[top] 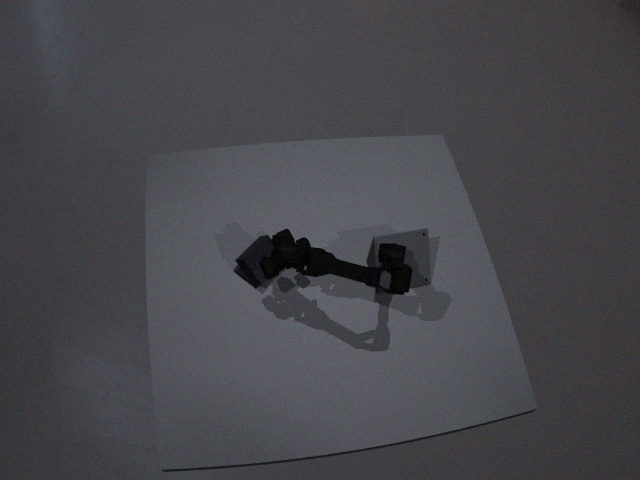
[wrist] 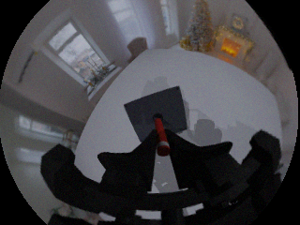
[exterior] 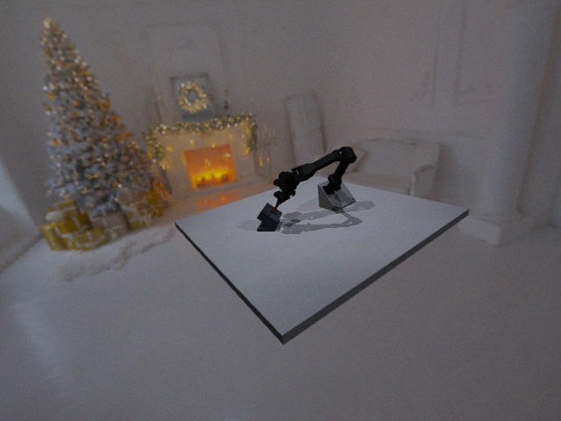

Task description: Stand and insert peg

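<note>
Right now the dark sloped panel is 4 cm ahead of my gripper tip, 4 cm to the right of it and 6 cm below it. Also, from my gripper tip: red peg: 1 cm behind, 1 cm to the left, 1 cm above.
</note>
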